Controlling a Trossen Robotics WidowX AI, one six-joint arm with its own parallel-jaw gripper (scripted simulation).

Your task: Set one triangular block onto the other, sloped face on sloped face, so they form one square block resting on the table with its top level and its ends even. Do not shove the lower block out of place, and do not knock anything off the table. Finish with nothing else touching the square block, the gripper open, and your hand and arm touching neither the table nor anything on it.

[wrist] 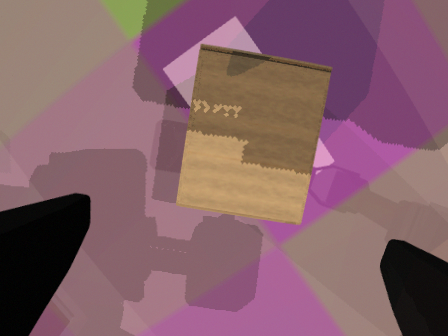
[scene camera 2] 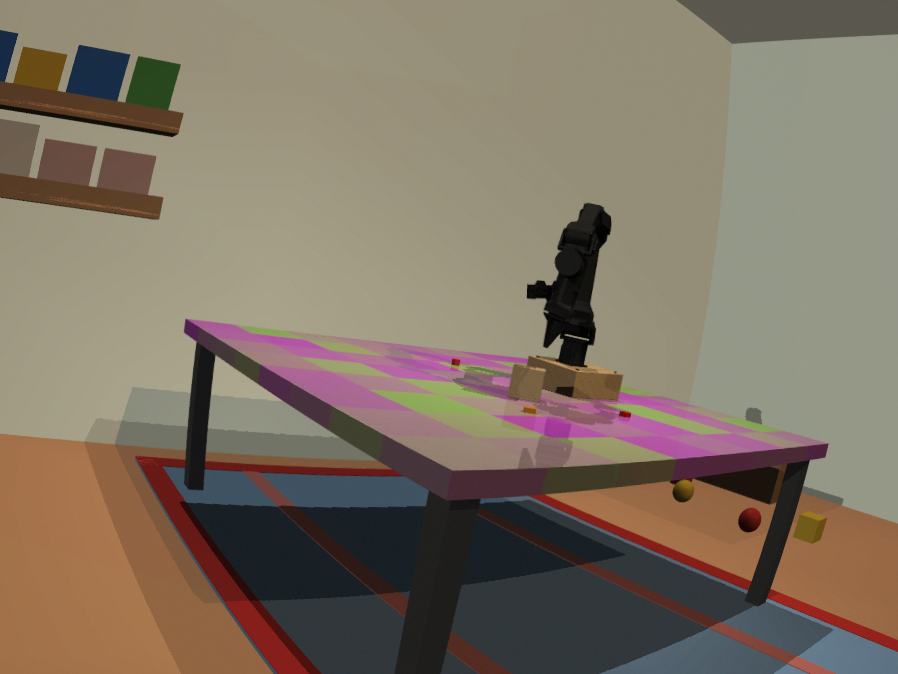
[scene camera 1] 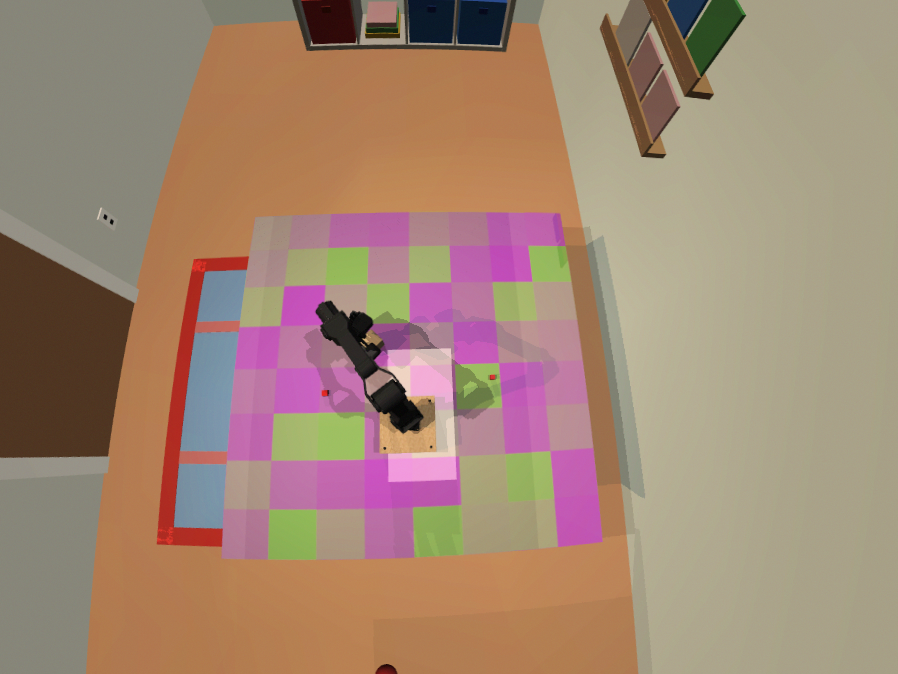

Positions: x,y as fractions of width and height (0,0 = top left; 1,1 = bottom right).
Note:
My gripper (scene camera 2: 0.61,0.51) is open, with nothing in its grasp. Also in view: a wooden triangular block (wrist: 0.57,0.37).
My gripper is seen too in the wrist view (wrist: 0.54,0.69).

